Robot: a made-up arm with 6 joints. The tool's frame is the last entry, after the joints. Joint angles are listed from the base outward. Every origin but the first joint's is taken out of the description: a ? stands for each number. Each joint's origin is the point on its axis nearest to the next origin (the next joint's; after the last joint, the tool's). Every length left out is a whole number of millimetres.
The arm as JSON. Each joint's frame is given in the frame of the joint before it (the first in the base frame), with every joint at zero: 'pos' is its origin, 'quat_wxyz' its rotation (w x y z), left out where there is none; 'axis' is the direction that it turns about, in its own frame. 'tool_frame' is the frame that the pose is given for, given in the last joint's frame.
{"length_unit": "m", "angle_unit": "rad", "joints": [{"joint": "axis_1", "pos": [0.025, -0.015, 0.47], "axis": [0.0, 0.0, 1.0]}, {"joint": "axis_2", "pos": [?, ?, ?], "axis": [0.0, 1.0, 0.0]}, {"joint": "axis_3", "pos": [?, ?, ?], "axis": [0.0, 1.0, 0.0]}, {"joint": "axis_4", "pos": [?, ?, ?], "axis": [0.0, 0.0, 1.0]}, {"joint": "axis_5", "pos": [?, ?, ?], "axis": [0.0, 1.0, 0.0]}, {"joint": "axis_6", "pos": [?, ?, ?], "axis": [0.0, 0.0, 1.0]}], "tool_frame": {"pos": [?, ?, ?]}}
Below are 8 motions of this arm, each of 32 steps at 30 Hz.
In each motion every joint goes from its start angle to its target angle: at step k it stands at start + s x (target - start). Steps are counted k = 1, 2, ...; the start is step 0. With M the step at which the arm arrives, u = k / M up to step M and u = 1 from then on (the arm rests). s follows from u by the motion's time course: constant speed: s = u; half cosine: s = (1 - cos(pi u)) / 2; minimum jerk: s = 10 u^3 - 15 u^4 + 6 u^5.
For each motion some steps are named. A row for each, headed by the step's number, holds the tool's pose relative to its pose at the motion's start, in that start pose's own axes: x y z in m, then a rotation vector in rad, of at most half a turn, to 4 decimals.
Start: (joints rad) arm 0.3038 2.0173 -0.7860 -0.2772 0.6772 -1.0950
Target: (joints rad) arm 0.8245 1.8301 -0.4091 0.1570 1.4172 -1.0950
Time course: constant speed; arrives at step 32
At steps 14, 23, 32:
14: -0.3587 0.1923 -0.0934 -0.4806 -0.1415 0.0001
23: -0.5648 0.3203 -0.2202 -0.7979 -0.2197 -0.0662
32: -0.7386 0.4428 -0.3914 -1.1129 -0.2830 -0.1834

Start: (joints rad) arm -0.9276 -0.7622 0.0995 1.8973 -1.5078 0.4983
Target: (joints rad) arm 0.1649 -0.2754 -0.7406 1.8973 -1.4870 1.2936
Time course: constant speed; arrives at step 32
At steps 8, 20, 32:
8: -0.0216 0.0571 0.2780 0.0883 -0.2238 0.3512
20: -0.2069 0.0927 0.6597 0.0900 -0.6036 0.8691
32: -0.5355 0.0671 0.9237 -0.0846 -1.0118 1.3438

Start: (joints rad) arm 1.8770 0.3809 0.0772 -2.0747 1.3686 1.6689
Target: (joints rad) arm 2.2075 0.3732 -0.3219 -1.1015 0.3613 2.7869
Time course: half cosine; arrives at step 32
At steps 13, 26, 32:
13: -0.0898 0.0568 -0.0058 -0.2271 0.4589 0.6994
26: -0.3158 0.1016 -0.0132 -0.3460 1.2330 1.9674
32: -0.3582 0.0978 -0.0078 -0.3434 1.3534 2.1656

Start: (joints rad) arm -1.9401 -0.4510 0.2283 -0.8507 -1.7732 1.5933
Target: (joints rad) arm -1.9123 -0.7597 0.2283 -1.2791 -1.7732 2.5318
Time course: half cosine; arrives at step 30
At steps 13, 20, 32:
13: -0.1270 0.0131 0.1262 -0.0324 0.1872 0.3042
20: -0.2380 0.0417 0.2334 0.0132 0.3586 0.5602
32: -0.3149 0.0710 0.3053 0.0879 0.4703 0.7301

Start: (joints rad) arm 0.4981 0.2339 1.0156 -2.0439 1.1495 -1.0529
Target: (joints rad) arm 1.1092 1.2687 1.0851 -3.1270 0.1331 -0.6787
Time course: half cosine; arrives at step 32
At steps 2, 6, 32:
2: -0.0135 -0.0073 -0.0082 0.0195 -0.0054 -0.0062
6: -0.1175 -0.0610 -0.0804 0.1728 -0.0511 -0.0535
32: -0.9297 0.2263 -1.6020 2.0787 -0.8446 -0.8500

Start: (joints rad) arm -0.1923 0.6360 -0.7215 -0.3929 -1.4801 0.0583
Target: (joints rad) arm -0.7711 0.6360 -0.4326 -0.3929 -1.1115 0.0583
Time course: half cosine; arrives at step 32
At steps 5, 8, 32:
5: 0.0070 0.0006 -0.0211 -0.0326 0.0385 0.0055
8: 0.0169 -0.0008 -0.0532 -0.0811 0.0958 0.0111
32: 0.0711 -0.1683 -0.3718 -0.5490 0.6635 -0.0856

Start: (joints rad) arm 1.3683 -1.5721 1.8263 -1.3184 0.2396 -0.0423
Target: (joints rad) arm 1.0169 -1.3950 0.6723 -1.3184 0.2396 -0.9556
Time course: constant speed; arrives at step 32
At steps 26, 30, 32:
26: -0.4391 -0.6907 -0.3023 0.8520 0.1072 -0.8005
30: -0.5189 -0.7452 -0.4013 0.9858 0.1595 -0.9070
32: -0.5586 -0.7657 -0.4544 1.0530 0.1893 -0.9571

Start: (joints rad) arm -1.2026 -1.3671 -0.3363 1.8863 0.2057 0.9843
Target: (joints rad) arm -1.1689 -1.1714 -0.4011 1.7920 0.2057 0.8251
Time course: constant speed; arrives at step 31
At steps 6, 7, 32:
6: -0.0541 -0.0050 -0.0137 0.0031 -0.0289 -0.0449
7: -0.0631 -0.0059 -0.0162 0.0038 -0.0338 -0.0524
32: -0.2729 -0.0285 -0.0890 0.0304 -0.1476 -0.2293

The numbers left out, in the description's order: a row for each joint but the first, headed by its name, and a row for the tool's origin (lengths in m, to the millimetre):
axis_2: -0.009 0.047 0.0
axis_3: -0.025 0.0 0.695
axis_4: 0.025 0.0 0.952
axis_5: 0.023 0.01 0.0
axis_6: 0.006 0.0 0.17
tool: -0.013 0.002 0.0

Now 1 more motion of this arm.
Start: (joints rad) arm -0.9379 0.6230 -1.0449 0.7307 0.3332 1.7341
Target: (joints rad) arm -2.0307 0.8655 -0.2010 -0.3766 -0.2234 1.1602
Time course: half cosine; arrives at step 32
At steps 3, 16, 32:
3: -0.0256 -0.0165 0.0011 0.0081 -0.0241 -0.0527
16: -0.6607 -0.0889 -0.1736 0.2829 -0.3831 -1.3061
32: -1.0789 0.4379 -0.6227 0.9238 -0.4040 -2.5361

